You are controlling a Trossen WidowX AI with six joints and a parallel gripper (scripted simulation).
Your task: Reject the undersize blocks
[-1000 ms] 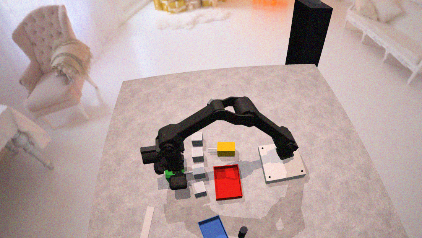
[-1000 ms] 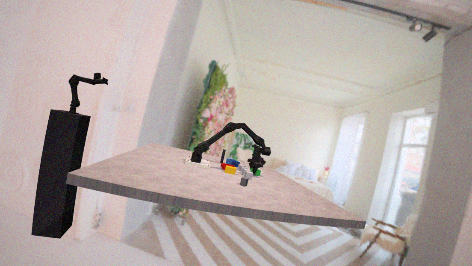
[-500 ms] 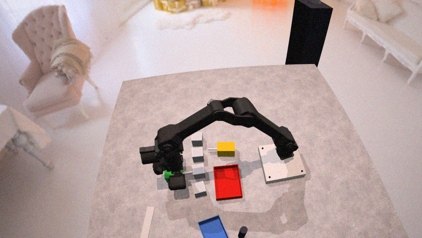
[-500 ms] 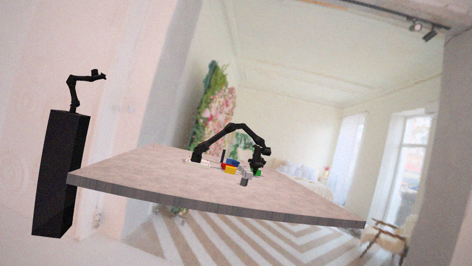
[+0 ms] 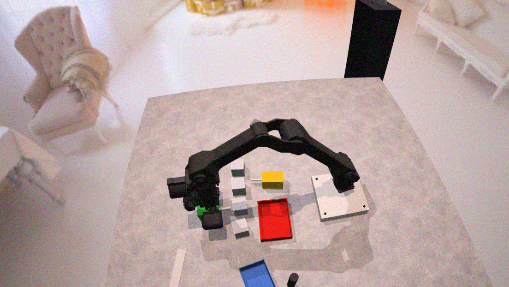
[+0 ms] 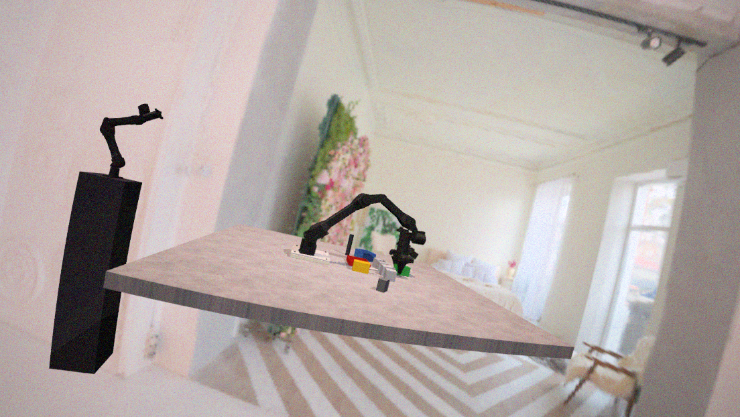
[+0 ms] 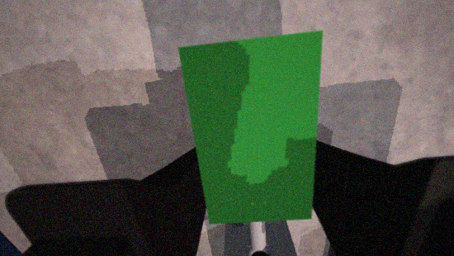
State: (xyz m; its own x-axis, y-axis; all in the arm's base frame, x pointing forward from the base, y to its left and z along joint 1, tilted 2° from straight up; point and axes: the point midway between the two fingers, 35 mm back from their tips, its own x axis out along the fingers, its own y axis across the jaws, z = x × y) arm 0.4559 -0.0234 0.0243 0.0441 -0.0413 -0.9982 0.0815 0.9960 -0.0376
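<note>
My gripper tip is now 10 mm past the green GO gauge and 20 mm below it. From my gripper tip the other things lie so: blue tray (90 mm behind, 270 mm to the left, 10 mm above); then red reject tray (190 mm behind, 80 mm to the left); then yellow gauge (190 mm behind, 70 mm to the right, 20 mm above).
</note>
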